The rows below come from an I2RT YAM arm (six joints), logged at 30 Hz.
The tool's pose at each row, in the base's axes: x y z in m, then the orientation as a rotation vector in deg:
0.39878, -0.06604, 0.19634, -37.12, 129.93, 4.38
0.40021, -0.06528, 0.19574, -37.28, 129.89, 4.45
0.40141, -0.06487, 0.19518, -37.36, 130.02, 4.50
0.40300, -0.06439, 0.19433, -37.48, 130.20, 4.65
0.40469, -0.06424, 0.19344, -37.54, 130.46, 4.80
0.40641, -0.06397, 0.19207, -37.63, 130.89, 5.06
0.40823, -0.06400, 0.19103, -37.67, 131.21, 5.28
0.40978, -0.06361, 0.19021, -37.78, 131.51, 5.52
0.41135, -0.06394, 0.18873, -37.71, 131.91, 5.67
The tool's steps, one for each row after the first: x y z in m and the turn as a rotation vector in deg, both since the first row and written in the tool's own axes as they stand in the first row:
-0.00074, 0.00007, 0.00156, -0.10, -0.02, -0.10
-0.00123, -0.00007, 0.00285, -0.18, 0.11, -0.11
-0.00177, -0.00028, 0.00462, -0.36, 0.28, -0.11
-0.00219, -0.00083, 0.00641, -0.53, 0.52, -0.05
-0.00236, -0.00122, 0.00858, -0.81, 0.90, 0.06
-0.00268, -0.00196, 0.01052, -1.03, 1.17, 0.17
-0.00318, -0.00224, 0.01222, -1.28, 1.44, 0.23
-0.00293, -0.00306, 0.01423, -1.43, 1.77, 0.41

